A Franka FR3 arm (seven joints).
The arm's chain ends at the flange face. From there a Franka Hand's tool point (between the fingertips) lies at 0.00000 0.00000 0.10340 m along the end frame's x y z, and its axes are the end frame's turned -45 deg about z.
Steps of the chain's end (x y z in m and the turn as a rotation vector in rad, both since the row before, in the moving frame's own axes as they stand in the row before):
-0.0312, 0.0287, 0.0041, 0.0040, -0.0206, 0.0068
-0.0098, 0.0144, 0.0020, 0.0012, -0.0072, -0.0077
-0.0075, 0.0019, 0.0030, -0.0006, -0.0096, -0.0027
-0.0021, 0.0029, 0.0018, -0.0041, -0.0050, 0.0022
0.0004, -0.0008, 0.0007, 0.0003, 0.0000, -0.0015
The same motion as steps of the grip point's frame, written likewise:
-0.0436, -0.0036, 0.0041, 0.0174, -0.0117, 0.0068
-0.0176, 0.0026, 0.0020, 0.0059, -0.0042, -0.0077
-0.0074, -0.0046, 0.0030, 0.0064, -0.0072, -0.0027
-0.0042, 0.0005, 0.0018, 0.0006, -0.0064, 0.0022
0.0009, -0.0003, 0.0007, 0.0002, 0.0002, -0.0015

